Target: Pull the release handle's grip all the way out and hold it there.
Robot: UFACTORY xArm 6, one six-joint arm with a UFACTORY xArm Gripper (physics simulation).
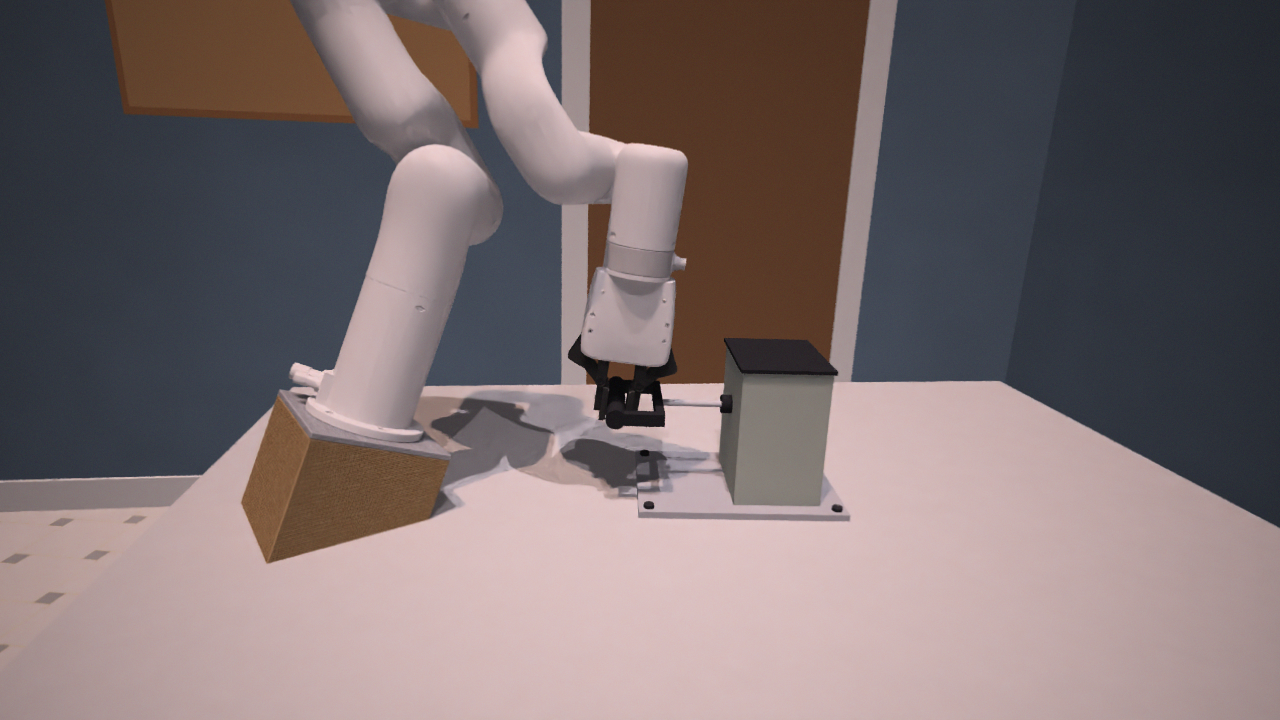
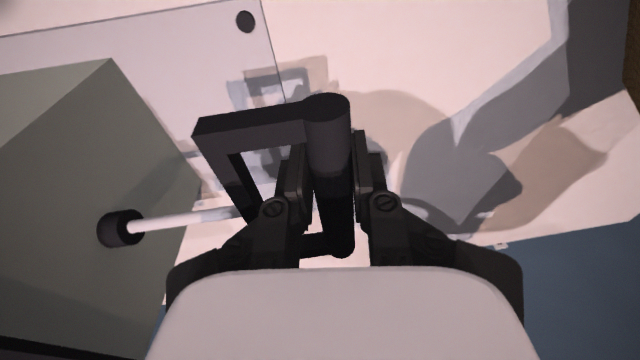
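The release handle is a black rectangular frame with a round black grip bar (image 1: 614,417) (image 2: 328,145) on the side away from the housing. A pale rod (image 1: 693,402) (image 2: 180,221) joins the handle to a black collar (image 1: 725,403) (image 2: 120,228) on the grey-green housing (image 1: 778,438) (image 2: 100,165). A length of rod shows between collar and handle. My gripper (image 1: 617,402) (image 2: 330,152) points down and is shut on the grip bar, one finger inside the frame and one outside. The fingers hide part of the frame and the rod's end.
The housing has a black lid (image 1: 778,355) and stands on a pale base plate (image 1: 684,501) (image 2: 200,40) with dark bolts at its corners. The plate lies on the white table (image 1: 537,617). My arm's base stands on a brown block (image 1: 349,492) at the left. A brown door is behind.
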